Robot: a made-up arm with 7 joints. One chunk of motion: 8 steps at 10 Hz.
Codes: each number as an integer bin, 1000 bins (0 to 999) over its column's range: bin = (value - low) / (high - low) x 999, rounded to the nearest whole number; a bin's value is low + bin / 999 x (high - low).
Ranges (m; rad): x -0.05..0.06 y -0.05..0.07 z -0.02..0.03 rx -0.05..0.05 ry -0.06..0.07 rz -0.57..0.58
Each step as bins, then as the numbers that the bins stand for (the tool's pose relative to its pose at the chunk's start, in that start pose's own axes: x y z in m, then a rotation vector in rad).
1 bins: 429 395 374 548 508 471
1 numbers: -0.0028 -0.0026 -0.0013 0.0049 0.0061 -0.0278
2 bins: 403 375 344 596 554 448
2 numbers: -0.0056 -0.0050 -0.0028 0.0097 0.0121 -0.0543
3 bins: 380 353 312 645 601 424
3 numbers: -0.0082 -0.0076 -0.0044 0.0146 0.0182 -0.0819
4 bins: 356 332 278 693 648 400
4 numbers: -0.0108 -0.0101 -0.0061 0.0194 0.0243 -0.1095
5 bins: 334 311 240 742 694 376
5 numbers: -0.0132 -0.0126 -0.0080 0.0243 0.0303 -0.1372
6 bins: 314 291 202 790 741 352
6 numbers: -0.0154 -0.0150 -0.0099 0.0291 0.0364 -0.1648
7 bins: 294 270 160 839 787 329
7 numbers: -0.0176 -0.0176 -0.0120 0.0340 0.0424 -0.1913
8 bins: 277 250 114 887 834 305
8 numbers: -0.0195 -0.0200 -0.0143 0.0388 0.0485 -0.2189
